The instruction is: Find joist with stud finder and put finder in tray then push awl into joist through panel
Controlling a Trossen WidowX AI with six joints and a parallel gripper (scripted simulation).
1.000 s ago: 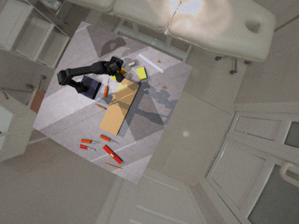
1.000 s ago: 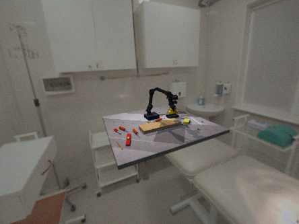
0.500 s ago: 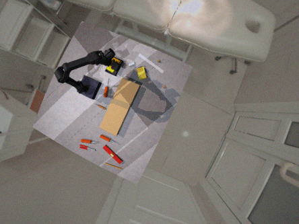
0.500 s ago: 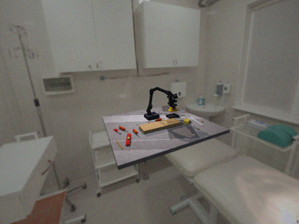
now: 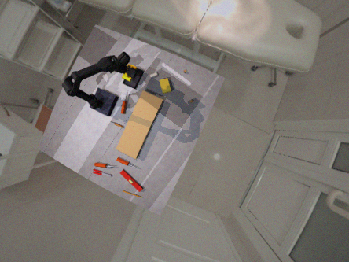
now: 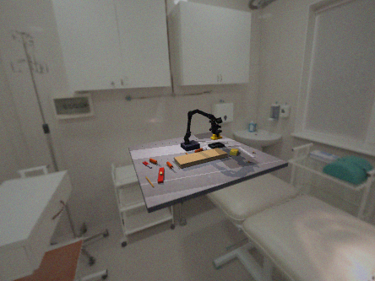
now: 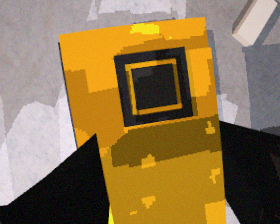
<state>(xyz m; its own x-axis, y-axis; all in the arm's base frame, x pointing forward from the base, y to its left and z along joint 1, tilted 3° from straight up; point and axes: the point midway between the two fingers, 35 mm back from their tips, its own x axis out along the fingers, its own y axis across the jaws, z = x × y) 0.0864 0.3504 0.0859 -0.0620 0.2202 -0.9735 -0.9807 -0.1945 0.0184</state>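
Right now the black tray is 1 cm to the right of my gripper tip and 11 cm below it. Round my gripper tip: yellow block: 26 cm ahead, 9 cm to the left, 11 cm below; white piece: 13 cm ahead, 11 cm to the left, 12 cm below; yellow stud finder: 1 cm to the left, 2 cm above.
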